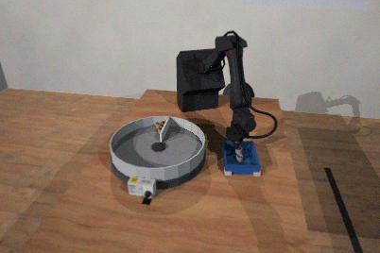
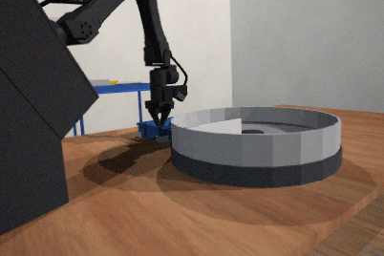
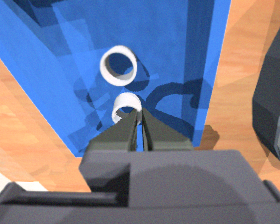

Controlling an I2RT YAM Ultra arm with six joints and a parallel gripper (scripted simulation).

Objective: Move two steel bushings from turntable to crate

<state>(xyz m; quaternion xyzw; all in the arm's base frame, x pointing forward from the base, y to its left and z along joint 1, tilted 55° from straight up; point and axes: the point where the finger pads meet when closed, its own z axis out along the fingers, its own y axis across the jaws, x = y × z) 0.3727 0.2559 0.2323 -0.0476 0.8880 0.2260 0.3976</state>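
Now: the blue crate 4 cm to the left of my hand, 4 cm ahead of it and 1 cm below it. Round my hand: grey turntable: 30 cm to the right, 20 cm ahead, 1 cm above.
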